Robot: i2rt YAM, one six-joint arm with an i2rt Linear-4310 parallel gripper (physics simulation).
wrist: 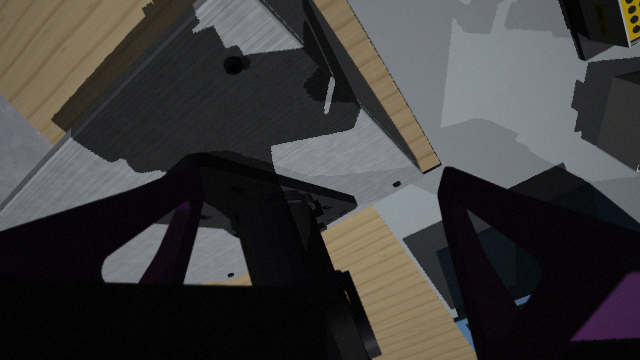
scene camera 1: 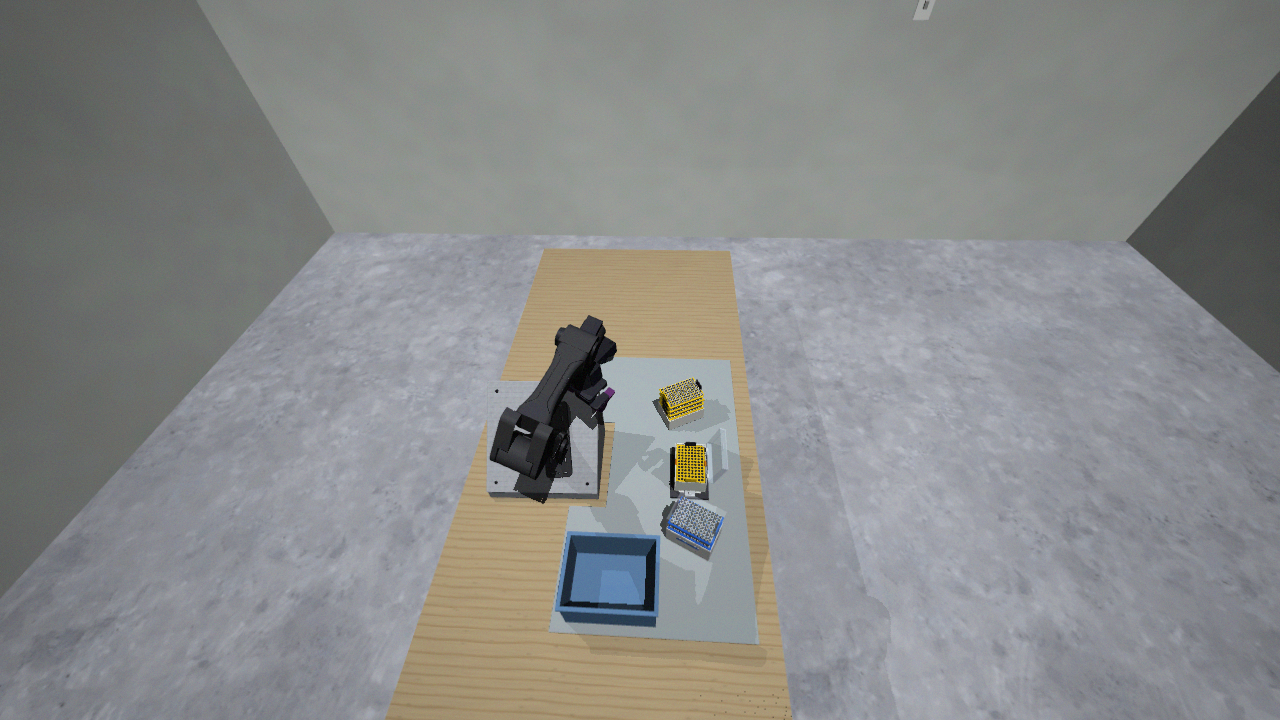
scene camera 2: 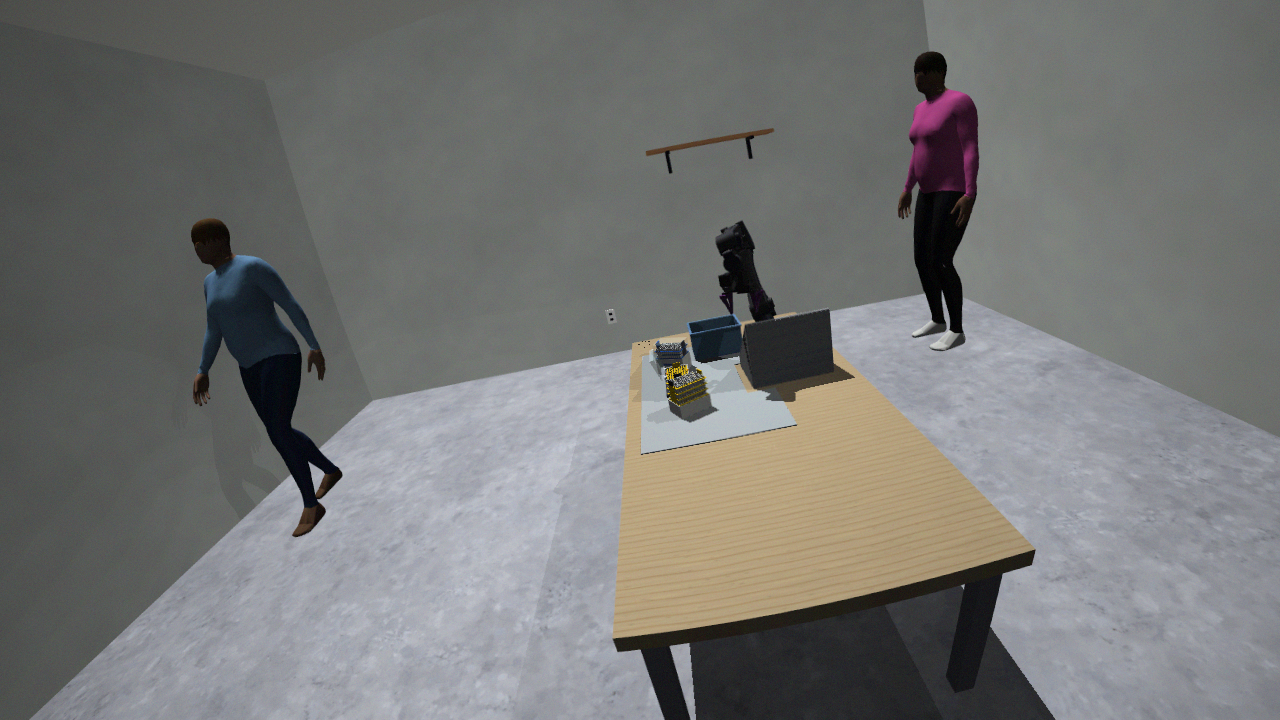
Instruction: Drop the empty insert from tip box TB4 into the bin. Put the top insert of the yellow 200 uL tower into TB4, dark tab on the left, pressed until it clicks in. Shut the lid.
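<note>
Tip box TB4 (scene camera 1: 690,486) stands in the middle of the mat's right side, with a yellow perforated insert (scene camera 1: 690,462) (wrist: 634,15) in it. A pale see-through lid (scene camera 1: 723,450) stands open along its right side. The yellow tower (scene camera 1: 682,402) (scene camera 2: 687,386), a stack of inserts on a grey base, stands turned behind TB4 in scene camera 1; a dark tab shows on its top. The blue bin (scene camera 1: 608,617) (scene camera 2: 716,342) stands at the mat's near left corner; no insert shows in it. My gripper (scene camera 1: 602,403) (wrist: 321,179) is open and empty, above the robot's base plate, well left of TB4.
A tower with a blue insert (scene camera 1: 695,525) (scene camera 2: 669,352) stands close to TB4, on the bin's side. The grey mat (scene camera 1: 644,380) (scene camera 2: 716,431) lies under the boxes. The raised metal base plate (scene camera 1: 537,488) (scene camera 2: 789,347) stands beside it. Two people walk on the floor.
</note>
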